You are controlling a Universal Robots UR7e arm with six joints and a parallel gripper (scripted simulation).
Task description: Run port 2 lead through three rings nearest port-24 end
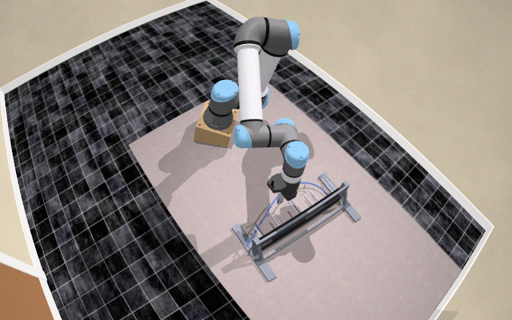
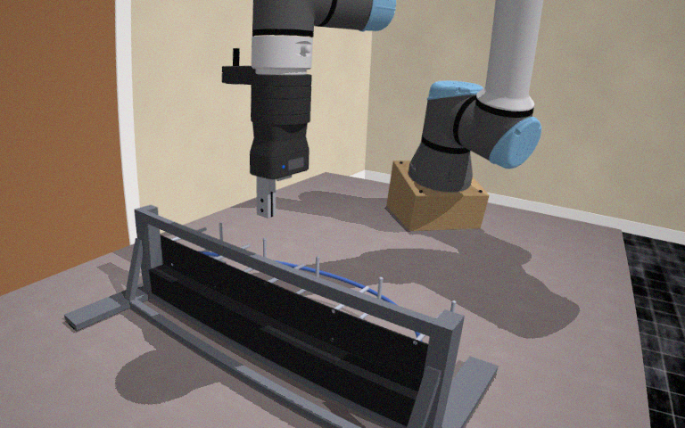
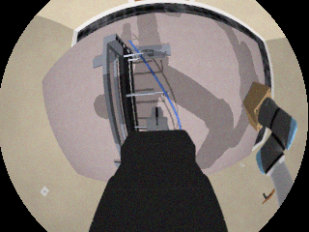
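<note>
Right now the rack is 100 mm below my hand, 90 mm ahead of it and 70 mm to the left of it.
</note>
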